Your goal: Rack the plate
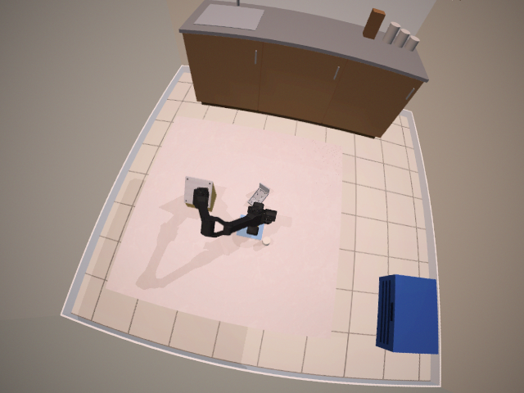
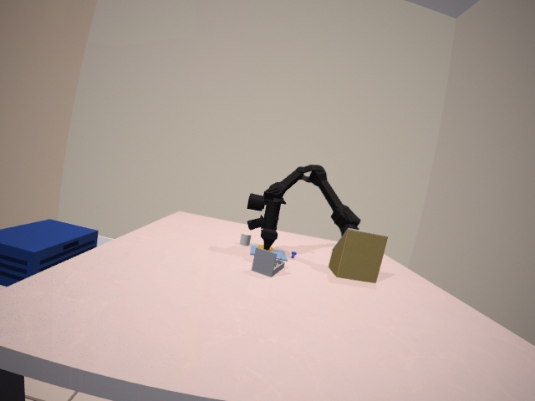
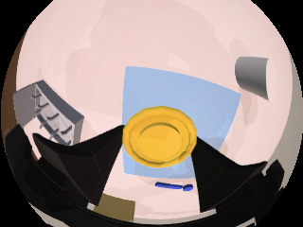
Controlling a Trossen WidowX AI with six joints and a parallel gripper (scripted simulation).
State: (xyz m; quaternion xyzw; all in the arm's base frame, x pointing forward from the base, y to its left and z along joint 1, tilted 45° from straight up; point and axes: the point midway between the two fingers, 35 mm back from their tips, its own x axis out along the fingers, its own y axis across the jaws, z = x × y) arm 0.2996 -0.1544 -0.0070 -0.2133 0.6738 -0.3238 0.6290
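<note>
Right now the light blue mat is 20 mm to the right of my gripper tip, 20 mm behind it and 10 mm below it. Also, from my gripper tip: cup (110 mm to the right, 80 mm ahead, 10 mm above); then blue utensil (140 mm behind, 50 mm to the right, 10 mm below); then yellow plate (10 mm above).
</note>
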